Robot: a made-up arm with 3 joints.
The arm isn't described. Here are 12 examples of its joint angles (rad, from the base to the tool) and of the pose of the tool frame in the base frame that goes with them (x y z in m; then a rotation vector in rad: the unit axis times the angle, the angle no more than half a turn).
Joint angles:
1: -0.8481 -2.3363 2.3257
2: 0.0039 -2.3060 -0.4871
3: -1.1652 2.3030 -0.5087
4: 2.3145 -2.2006 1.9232
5: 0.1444 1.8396 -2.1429
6: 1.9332 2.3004 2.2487
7: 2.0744 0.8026 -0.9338
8: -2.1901 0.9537 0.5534
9: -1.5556 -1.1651 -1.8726
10: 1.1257 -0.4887 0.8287
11: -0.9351 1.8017 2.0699
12: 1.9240 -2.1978 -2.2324
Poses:
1: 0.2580 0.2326 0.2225 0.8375 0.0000 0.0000
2: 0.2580 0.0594 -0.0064 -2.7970 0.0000 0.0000
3: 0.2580 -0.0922 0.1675 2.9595 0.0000 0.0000
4: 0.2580 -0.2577 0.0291 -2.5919 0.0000 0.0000
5: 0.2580 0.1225 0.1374 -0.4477 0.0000 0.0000
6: 0.2580 -0.0675 0.1427 2.6159 0.0000 0.0000
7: 0.2580 -0.0088 -0.1242 -2.2056 0.0000 0.0000
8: 0.2580 -0.2456 0.0973 -2.5860 0.0000 0.0000
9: 0.2580 0.0325 0.2735 -1.4821 0.0000 0.0000
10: 0.2580 0.2092 -0.1452 -0.7857 0.0000 0.0000
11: 0.2580 -0.0307 0.1025 -1.4765 0.0000 0.0000
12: 0.2580 -0.0588 -0.0048 -0.0710 0.0000 0.0000
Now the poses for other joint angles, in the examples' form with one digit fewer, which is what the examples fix.
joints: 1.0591 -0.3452 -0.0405
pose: 0.258 0.179 -0.144 -1.445 0.000 0.000
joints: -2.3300 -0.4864 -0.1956
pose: 0.258 -0.206 0.352 1.648 0.000 0.000
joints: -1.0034 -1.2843 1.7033
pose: 0.258 0.178 0.387 1.422 0.000 0.000
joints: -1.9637 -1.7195 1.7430
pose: 0.258 -0.040 0.423 1.987 0.000 0.000
